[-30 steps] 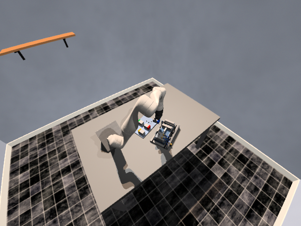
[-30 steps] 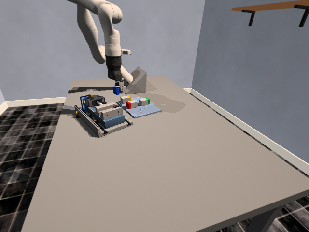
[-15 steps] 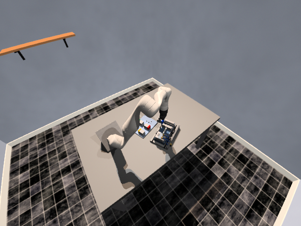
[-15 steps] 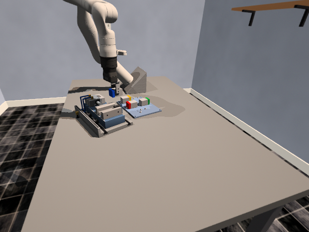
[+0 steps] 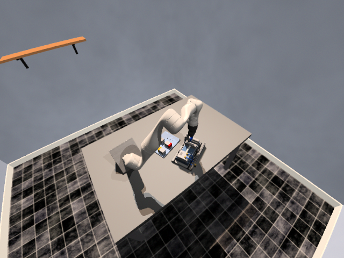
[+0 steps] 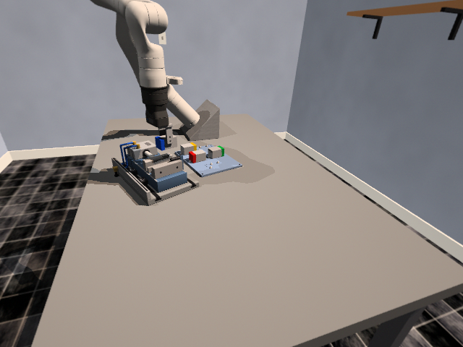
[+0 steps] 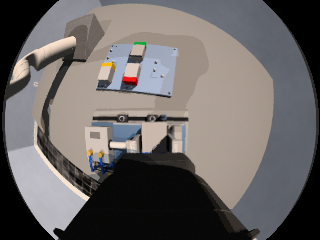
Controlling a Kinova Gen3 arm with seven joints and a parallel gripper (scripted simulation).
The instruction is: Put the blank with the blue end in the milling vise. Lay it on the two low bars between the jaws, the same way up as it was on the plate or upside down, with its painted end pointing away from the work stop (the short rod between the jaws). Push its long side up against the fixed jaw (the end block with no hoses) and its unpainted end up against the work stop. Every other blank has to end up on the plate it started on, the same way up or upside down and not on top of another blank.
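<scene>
My gripper is now 6 cm short of the fixed jaw and 9 cm above it. From my hand the other things lie so: blue-ended blank: 2 cm below; then light blue plate: 16 cm behind, 16 cm to the left, 17 cm below; then red-ended blank: 14 cm behind, 12 cm to the left, 14 cm below.
</scene>
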